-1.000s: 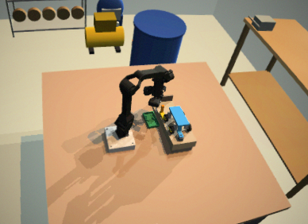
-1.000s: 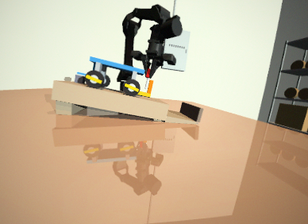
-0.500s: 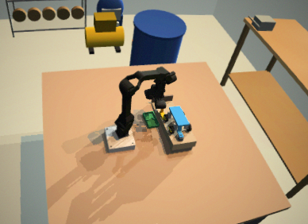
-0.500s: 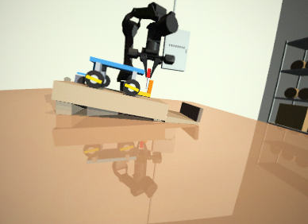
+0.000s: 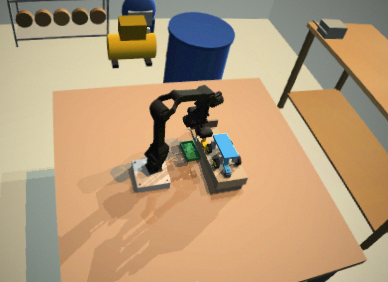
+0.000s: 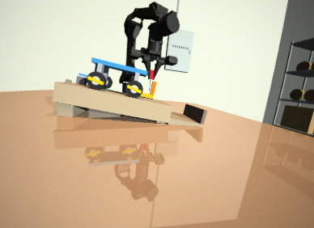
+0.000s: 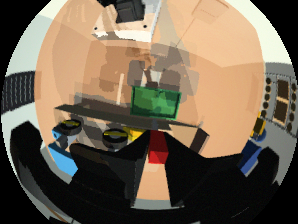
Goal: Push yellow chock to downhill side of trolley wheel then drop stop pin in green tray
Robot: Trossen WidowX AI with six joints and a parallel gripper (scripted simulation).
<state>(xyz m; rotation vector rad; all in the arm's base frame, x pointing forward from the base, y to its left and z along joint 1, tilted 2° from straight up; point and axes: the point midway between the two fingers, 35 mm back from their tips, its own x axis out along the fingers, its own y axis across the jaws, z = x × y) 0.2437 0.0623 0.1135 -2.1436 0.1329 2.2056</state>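
Now: the yellow chock 4 cm ahead of my gripper tip, 3 cm to the right of it and 5 cm below it. From my gripper tip the other things lie so: blue-decked trolley: 8 cm ahead, 13 cm to the right, 2 cm below; red-headed stop pin: right at my gripper tip.
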